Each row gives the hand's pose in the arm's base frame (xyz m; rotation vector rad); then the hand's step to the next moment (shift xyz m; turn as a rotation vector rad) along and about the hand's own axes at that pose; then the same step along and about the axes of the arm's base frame.
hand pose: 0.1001 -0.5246 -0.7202 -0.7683 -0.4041 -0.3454
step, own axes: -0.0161 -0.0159 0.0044 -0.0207 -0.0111 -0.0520
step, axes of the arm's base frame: -0.0220 -0.0050 0.0048 -0.0112 -0.0420 -0.0369
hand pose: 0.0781 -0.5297 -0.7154 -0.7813 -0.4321 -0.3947
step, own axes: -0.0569 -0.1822 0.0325 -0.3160 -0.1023 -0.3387
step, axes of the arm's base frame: -0.1446 -0.0835 0.0980 -0.2403 -0.2607 -0.3152
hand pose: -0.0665 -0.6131 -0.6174 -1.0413 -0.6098 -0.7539
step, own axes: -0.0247 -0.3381 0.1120 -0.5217 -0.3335 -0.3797
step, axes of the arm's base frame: -0.2930 0.0063 0.2040 -0.5437 -0.3158 -0.3636
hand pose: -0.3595 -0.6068 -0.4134 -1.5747 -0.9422 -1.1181
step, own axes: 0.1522 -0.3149 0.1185 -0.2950 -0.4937 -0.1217
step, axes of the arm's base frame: -0.2241 0.2023 0.2127 -0.5713 -0.0127 -0.1379
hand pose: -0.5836 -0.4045 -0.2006 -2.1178 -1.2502 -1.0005
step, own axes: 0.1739 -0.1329 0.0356 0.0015 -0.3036 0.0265
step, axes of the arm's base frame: -0.0504 0.1796 0.1200 -0.2587 0.1611 -0.0034
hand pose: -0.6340 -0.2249 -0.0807 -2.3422 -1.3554 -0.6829
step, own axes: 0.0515 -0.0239 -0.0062 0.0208 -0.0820 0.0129
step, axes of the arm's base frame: -0.0004 0.0447 0.0356 -0.0598 0.0609 0.0059
